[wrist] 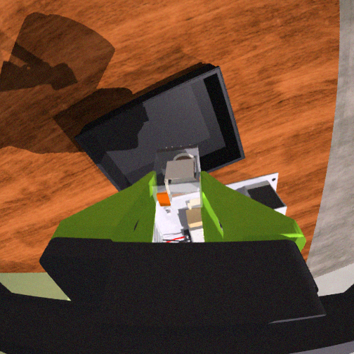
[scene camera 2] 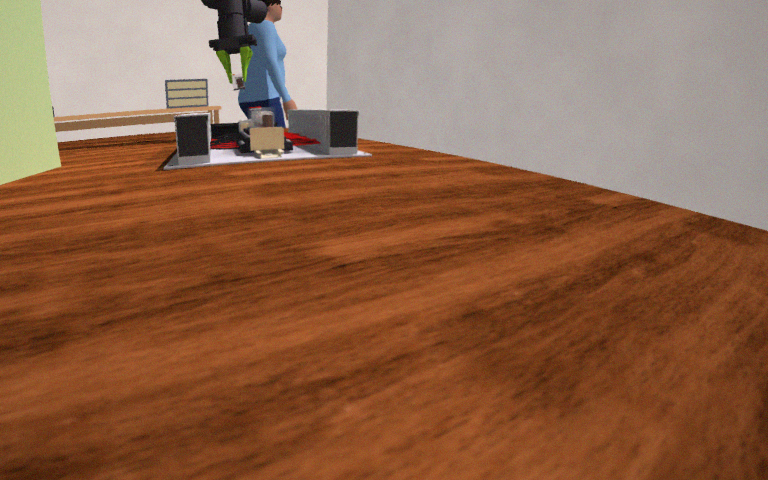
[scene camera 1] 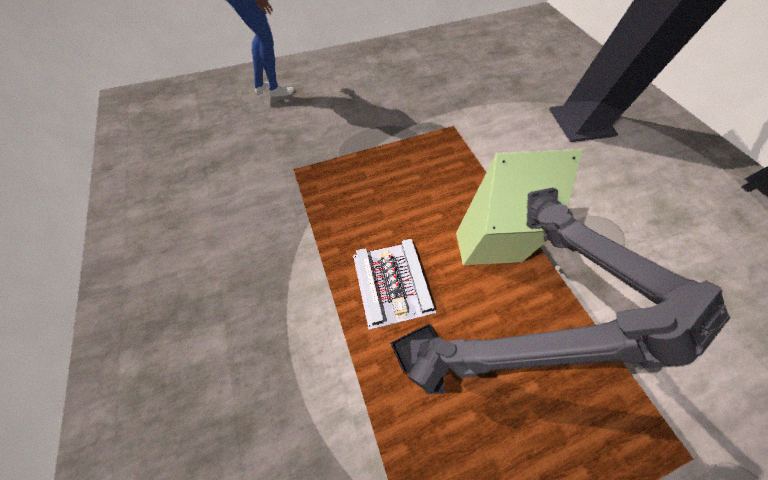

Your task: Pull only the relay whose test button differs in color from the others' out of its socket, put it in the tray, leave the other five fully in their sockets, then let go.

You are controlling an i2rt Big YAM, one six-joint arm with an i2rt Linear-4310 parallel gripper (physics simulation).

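Observation:
White panel visible. My gripper too, also in the wrist view.

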